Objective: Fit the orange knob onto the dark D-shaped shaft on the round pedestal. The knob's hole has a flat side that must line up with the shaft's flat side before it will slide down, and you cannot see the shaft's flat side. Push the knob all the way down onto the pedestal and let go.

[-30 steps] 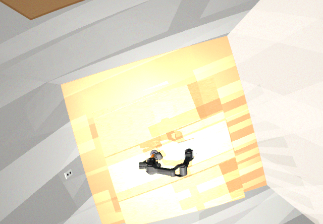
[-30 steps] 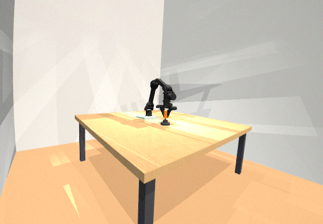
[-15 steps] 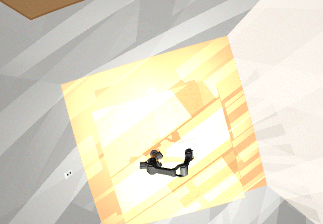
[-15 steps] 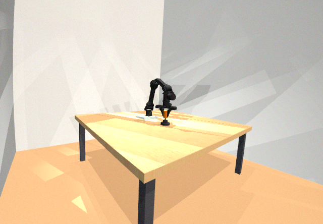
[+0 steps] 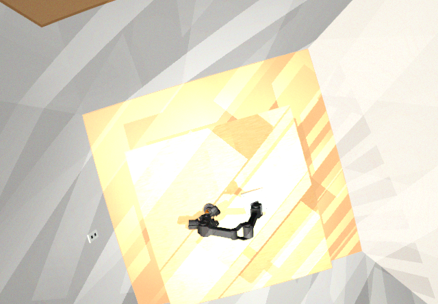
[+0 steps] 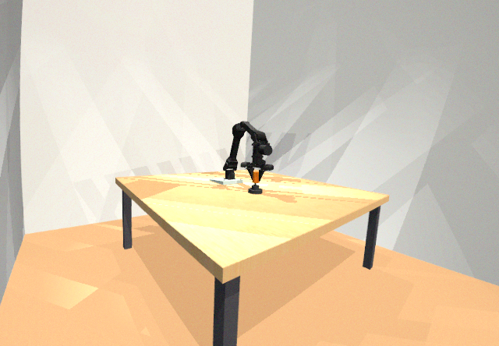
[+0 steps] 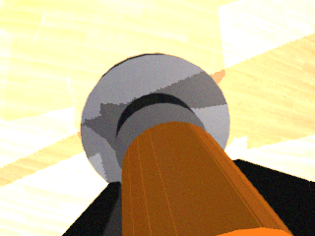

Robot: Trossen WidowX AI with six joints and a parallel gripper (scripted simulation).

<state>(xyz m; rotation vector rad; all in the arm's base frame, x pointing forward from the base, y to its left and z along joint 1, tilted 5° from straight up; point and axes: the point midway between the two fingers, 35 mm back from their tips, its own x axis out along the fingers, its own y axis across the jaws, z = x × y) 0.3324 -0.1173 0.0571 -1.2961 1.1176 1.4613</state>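
Right now my gripper tip is 2 cm below the orange knob. Round my gripper tip: pedestal 4 cm below.
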